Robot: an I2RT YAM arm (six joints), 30 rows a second.
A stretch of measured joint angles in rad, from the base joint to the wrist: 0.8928 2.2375 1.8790 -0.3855 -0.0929 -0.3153; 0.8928 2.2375 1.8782 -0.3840 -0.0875 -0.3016; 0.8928 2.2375 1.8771 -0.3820 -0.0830 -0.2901; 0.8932 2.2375 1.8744 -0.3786 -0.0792 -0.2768; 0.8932 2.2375 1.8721 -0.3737 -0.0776 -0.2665; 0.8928 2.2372 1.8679 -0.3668 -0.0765 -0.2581; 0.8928 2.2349 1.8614 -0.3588 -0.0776 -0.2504; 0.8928 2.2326 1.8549 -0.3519 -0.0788 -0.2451; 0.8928 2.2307 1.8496 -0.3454 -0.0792 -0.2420; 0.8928 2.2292 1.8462 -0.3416 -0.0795 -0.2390; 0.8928 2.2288 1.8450 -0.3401 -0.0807 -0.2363; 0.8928 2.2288 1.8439 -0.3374 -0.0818 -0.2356; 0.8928 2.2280 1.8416 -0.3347 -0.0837 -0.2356; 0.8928 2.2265 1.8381 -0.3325 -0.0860 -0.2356; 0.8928 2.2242 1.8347 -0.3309 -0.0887 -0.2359; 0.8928 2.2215 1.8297 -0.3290 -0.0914 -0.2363; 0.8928 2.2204 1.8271 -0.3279 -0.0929 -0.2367; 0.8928 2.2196 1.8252 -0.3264 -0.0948 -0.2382
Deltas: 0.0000 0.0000 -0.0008 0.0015 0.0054 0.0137; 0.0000 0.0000 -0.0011 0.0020 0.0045 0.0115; 0.0004 0.0000 -0.0027 0.0034 0.0038 0.0133; 0.0000 0.0000 -0.0023 0.0049 0.0016 0.0103; -0.0004 -0.0003 -0.0042 0.0069 0.0011 0.0084; 0.0000 -0.0023 -0.0065 0.0080 -0.0011 0.0077; 0.0000 -0.0023 -0.0065 0.0069 -0.0012 0.0053; 0.0000 -0.0019 -0.0053 0.0065 -0.0004 0.0031; 0.0000 -0.0015 -0.0034 0.0038 -0.0003 0.0030; 0.0000 -0.0004 -0.0012 0.0015 -0.0012 0.0027; 0.0000 0.0000 -0.0011 0.0027 -0.0011 0.0007; 0.0000 -0.0008 -0.0023 0.0027 -0.0019 0.0000; 0.0000 -0.0015 -0.0035 0.0022 -0.0023 0.0000; 0.0000 -0.0023 -0.0034 0.0016 -0.0027 -0.0003; 0.0000 -0.0027 -0.0050 0.0019 -0.0027 -0.0004; 0.0000 -0.0011 -0.0026 0.0011 -0.0015 -0.0004; 0.0000 -0.0008 -0.0019 0.0015 -0.0019 -0.0015
